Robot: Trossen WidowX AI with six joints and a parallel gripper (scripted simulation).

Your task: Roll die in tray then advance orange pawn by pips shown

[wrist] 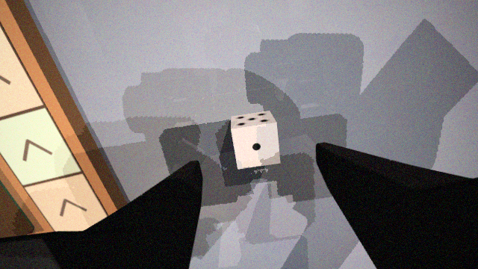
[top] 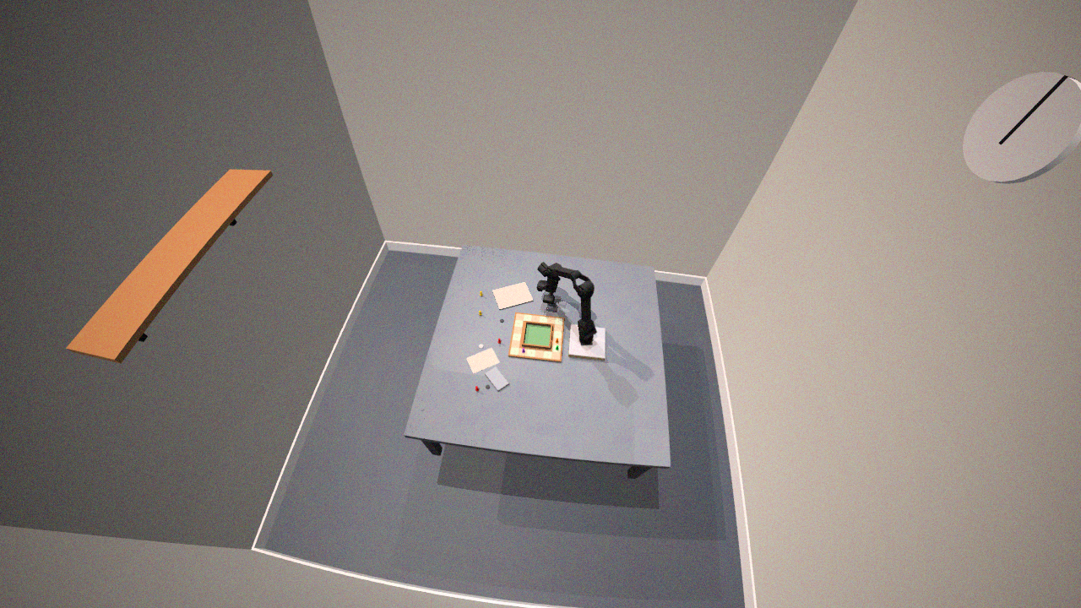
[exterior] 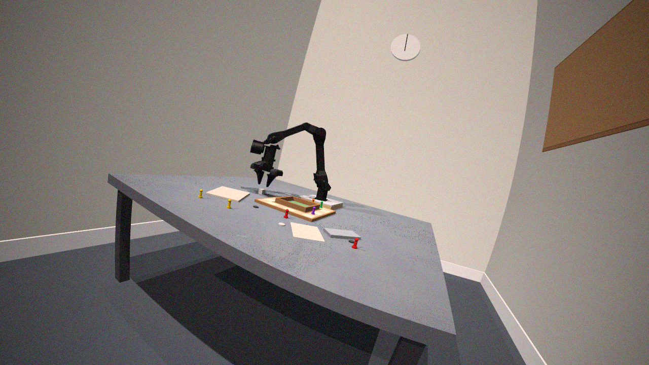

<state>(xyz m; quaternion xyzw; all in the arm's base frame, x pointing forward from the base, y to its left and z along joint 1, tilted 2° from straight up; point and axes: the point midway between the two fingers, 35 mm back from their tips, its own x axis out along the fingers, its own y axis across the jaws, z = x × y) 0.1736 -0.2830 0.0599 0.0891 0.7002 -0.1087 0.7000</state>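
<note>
Right now my gripper tip is 30 mm above the white die. Round my gripper tip: green tray (90 mm ahead, 230 mm to the left, 40 mm below); then orange pawn (10 mm behind, 280 mm to the left, 20 mm below); then green pawn (10 mm behind, 320 mm to the left, 20 mm below).
</note>
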